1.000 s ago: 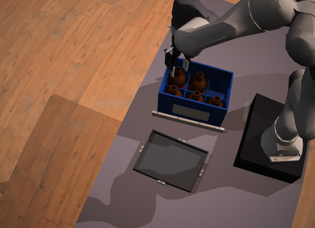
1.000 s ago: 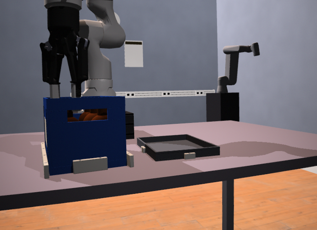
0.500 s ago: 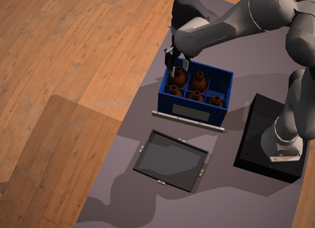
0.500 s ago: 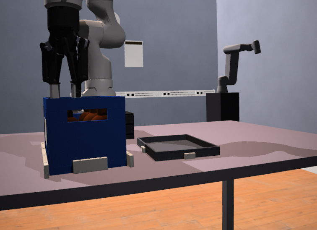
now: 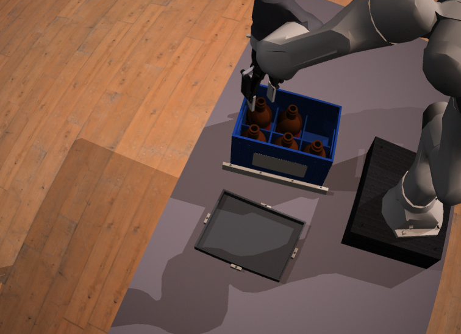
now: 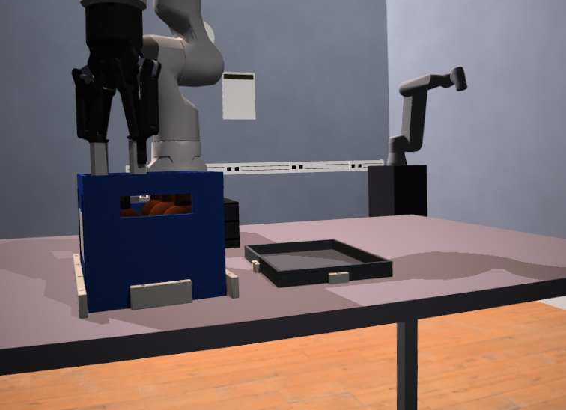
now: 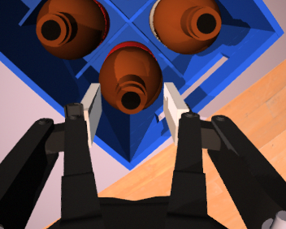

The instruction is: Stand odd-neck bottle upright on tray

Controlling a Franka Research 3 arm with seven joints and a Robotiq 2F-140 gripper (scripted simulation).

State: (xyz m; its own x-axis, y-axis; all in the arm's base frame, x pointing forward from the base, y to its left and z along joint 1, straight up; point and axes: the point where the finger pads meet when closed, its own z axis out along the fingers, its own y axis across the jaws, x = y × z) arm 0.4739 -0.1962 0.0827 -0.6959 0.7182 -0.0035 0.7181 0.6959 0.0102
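Now: hand 100 mm above the crate, 90 mm past it and 50 mm to the right of it. Round my hand: bottle 180 mm behind, 100 mm below, 90 mm to the left; then dark tray 330 mm to the left, 170 mm below, 60 mm behind.
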